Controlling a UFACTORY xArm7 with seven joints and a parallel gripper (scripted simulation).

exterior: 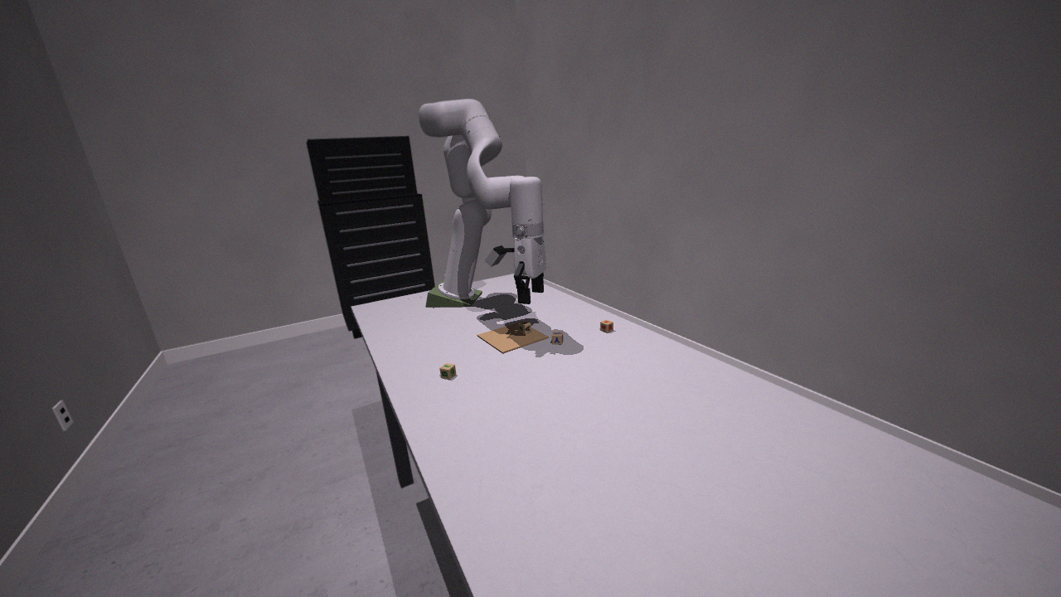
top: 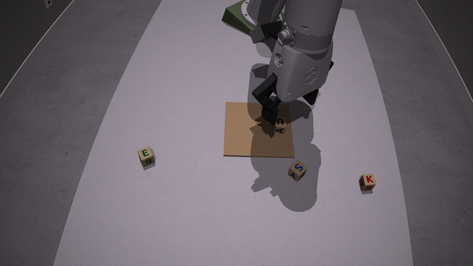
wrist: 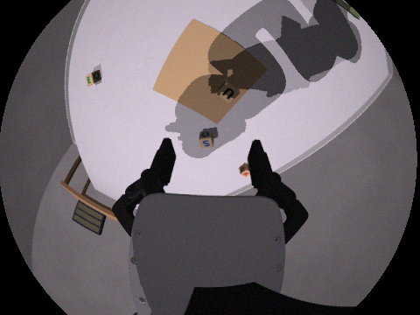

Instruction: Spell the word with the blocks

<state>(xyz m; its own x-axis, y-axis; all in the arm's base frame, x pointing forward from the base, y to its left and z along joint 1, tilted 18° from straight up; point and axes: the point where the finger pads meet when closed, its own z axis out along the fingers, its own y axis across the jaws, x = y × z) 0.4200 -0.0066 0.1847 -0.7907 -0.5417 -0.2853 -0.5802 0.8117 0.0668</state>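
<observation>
My hand is 60 mm short of the S block, 30 mm to the right of it and 110 mm above it. Also, from my hand: U block 40 mm behind, 100 mm below; then K block 90 mm ahead, 180 mm to the left, 110 mm below; then tan mat 40 mm behind, 40 mm to the right, 120 mm below.
</observation>
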